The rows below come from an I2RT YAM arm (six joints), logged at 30 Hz.
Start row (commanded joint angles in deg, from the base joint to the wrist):
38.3, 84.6, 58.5, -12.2, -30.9, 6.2
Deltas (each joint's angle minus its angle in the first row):
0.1, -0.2, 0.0, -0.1, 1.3, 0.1
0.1, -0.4, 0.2, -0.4, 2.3, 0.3
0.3, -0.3, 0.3, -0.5, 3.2, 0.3
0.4, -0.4, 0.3, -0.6, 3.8, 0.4
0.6, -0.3, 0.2, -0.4, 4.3, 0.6
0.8, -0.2, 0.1, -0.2, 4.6, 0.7
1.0, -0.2, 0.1, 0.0, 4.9, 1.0
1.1, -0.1, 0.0, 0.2, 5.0, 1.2
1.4, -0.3, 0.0, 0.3, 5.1, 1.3
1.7, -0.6, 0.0, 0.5, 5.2, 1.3
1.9, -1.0, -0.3, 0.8, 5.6, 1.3
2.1, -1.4, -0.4, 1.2, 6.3, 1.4
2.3, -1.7, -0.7, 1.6, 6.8, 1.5
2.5, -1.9, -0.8, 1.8, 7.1, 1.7
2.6, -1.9, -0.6, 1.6, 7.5, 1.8
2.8, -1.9, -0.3, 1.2, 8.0, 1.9
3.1, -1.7, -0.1, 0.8, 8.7, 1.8
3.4, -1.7, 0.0, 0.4, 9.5, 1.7
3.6, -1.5, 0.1, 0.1, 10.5, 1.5
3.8, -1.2, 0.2, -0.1, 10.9, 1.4
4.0, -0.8, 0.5, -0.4, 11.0, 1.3
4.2, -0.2, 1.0, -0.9, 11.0, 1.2
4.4, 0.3, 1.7, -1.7, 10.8, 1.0
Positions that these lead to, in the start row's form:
38.4, 84.4, 58.5, -12.3, -29.6, 6.3
38.4, 84.2, 58.7, -12.6, -28.6, 6.5
38.6, 84.3, 58.8, -12.7, -27.7, 6.5
38.7, 84.2, 58.8, -12.8, -27.1, 6.6
38.9, 84.3, 58.7, -12.6, -26.6, 6.8
39.1, 84.4, 58.6, -12.4, -26.3, 6.9
39.3, 84.4, 58.6, -12.2, -26.0, 7.2
39.4, 84.5, 58.5, -12.0, -25.9, 7.4
39.7, 84.3, 58.5, -11.9, -25.8, 7.5
40.0, 84.0, 58.5, -11.7, -25.7, 7.5
40.2, 83.6, 58.2, -11.4, -25.3, 7.5
40.4, 83.2, 58.1, -11.0, -24.6, 7.6
40.6, 82.9, 57.8, -10.6, -24.1, 7.7
40.8, 82.7, 57.7, -10.4, -23.8, 7.9
40.9, 82.7, 57.9, -10.6, -23.4, 8.0
41.1, 82.7, 58.2, -11.0, -22.9, 8.1
41.4, 82.9, 58.4, -11.4, -22.2, 8.0
41.7, 82.9, 58.5, -11.8, -21.4, 7.9
41.9, 83.1, 58.6, -12.1, -20.4, 7.7
42.1, 83.4, 58.7, -12.3, -20.0, 7.6
42.3, 83.8, 59.0, -12.6, -19.9, 7.5
42.5, 84.4, 59.5, -13.1, -19.9, 7.4
42.7, 84.9, 60.2, -13.9, -20.1, 7.2

